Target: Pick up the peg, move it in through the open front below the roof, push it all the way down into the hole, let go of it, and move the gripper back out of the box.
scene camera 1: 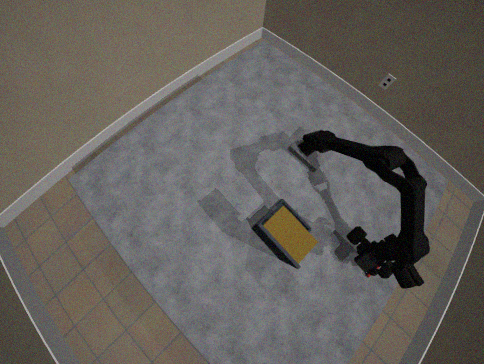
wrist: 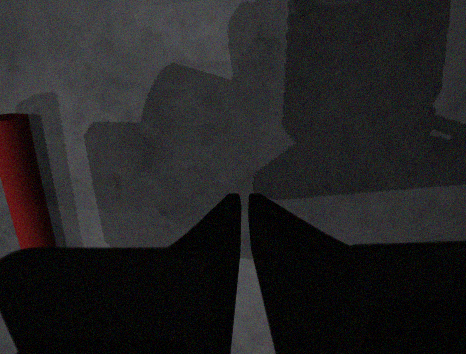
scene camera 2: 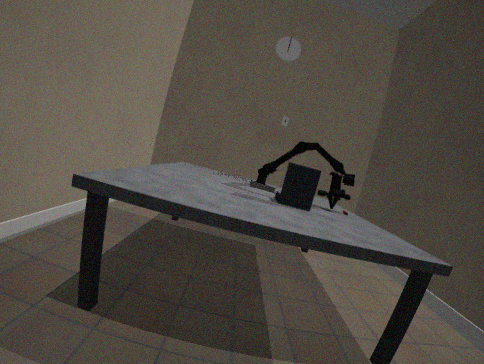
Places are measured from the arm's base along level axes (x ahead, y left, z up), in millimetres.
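Pixels of known places: gripper, fingertip midpoint: (scene camera 1: 357, 252) (wrist: 243, 204) (scene camera 2: 331, 209); arm's base, origin of the base link: (scene camera 1: 307, 147) (scene camera 2: 260, 183).
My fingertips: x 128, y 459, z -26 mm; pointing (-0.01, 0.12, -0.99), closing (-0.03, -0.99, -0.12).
Note:
For each thing: its top centre in the pictures, then the offset to it from my fingertips. "spot": a spot on its surface instead. Level surfaces: height alone.
- red peg, middle of its top: (wrist: 17, 217) (scene camera 1: 375, 270) (scene camera 2: 345, 211) dx -5, dy +93, dz +7 mm
- dark box, middle of its top: (scene camera 1: 298, 225) (scene camera 2: 301, 166) dx +187, dy -267, dz +195 mm
- yellow roof, surface spot: (scene camera 1: 290, 235) spot: dx +224, dy -262, dz +195 mm
- table, its level: dz -7 mm
The red peg (scene camera 1: 369, 274) (scene camera 2: 345, 213) (wrist: 22, 185) lies on the grey table top. In the wrist view it is at the far left, outside the left finger, which hides its lower end. My gripper (scene camera 2: 332, 207) (wrist: 243, 204) is shut with a thin gap between the fingertips, and no peg is between them. It points down, low over the table beside the peg; the arm hides its fingertips in scene camera 1. The dark box (scene camera 1: 277, 249) (scene camera 2: 301, 186) stands upright with a yellow roof (scene camera 1: 290, 235). The hole and the inside of the box are hidden.
The table (scene camera 2: 165, 192) carries the arm's base (scene camera 1: 311, 144) (scene camera 2: 261, 176) behind the box. The arm (scene camera 1: 413, 210) (scene camera 2: 327, 152) arches from its base to the gripper side of the box. Dark shadows of the arm and box fall on the table.

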